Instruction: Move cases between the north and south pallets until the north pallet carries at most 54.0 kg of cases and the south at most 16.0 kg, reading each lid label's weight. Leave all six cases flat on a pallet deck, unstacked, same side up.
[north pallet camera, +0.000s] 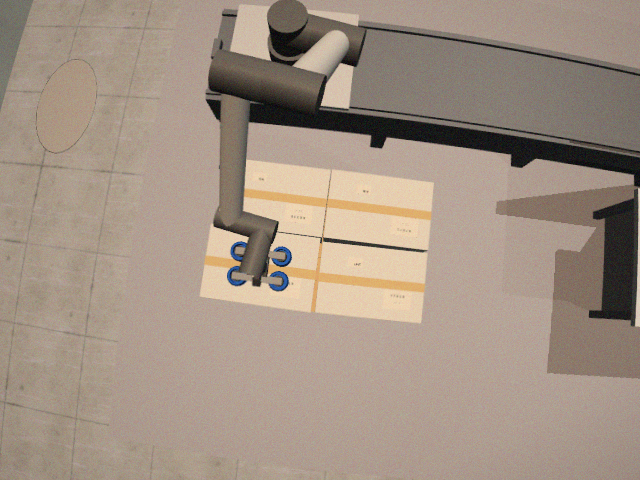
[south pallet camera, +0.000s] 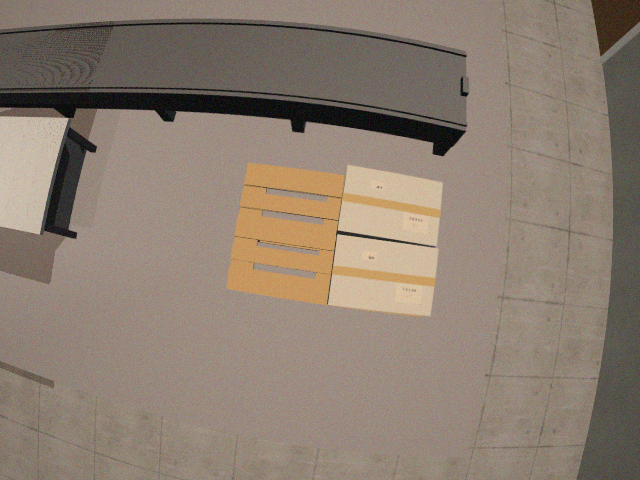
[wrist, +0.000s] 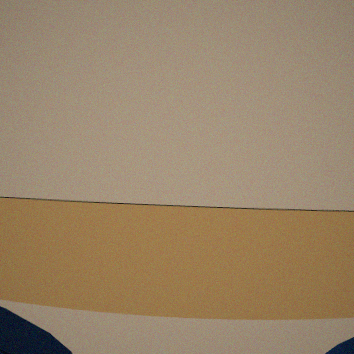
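Where they show: hand at its tool point: (wrist: 196, 226); arm's base at its link origin: (north pallet camera: 291, 53).
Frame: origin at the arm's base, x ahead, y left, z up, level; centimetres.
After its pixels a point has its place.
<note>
My suction head (north pallet camera: 259, 266) @[x 119.4, y -0.7, z -3.0 cm] is shut on a case (north pallet camera: 219, 284) @[x 130.9, y -20.1, z -0.4 cm] (wrist: 175, 100) @[x 124.5, y -0.2, z -0.8 cm], its cups on the lid. The case is level over the front left place of the north pallet, apparently slightly above the neighbouring lids. Three cases lie flat there: back left (north pallet camera: 289, 180) @[x 69.5, y 7.1, z -15.1 cm], partly behind my arm, back right (north pallet camera: 398, 193) @[x 70.2, y 67.5, z -13.4 cm] and front right (north pallet camera: 379, 266) @[x 111.2, y 61.0, z -13.4 cm]. The north deck is hidden by cases. On the south pallet (south pallet camera: 284, 231) @[x 100.1, y 546.2, z -42.6 cm], two cases lie flat at the right: a back one (south pallet camera: 413, 188) @[x 68.1, y 616.8, z -18.0 cm] and a front one (south pallet camera: 398, 260) @[x 110.5, y 612.0, z -13.3 cm]. Its left half is bare orange slats. Label weights are too small to read.
The floor rail (north pallet camera: 465, 82) (south pallet camera: 310, 67) runs behind both pallets. My carriage (north pallet camera: 253, 31) @[x -12.2, y -23.7, z -0.1 cm] is at its north end. A table with a pale top (south pallet camera: 25, 175) @[x 92.6, y 363.9, z -4.0 cm] and dark legs stands between the pallet areas. A round tan disc (north pallet camera: 67, 105) marks the floor at the far left.
</note>
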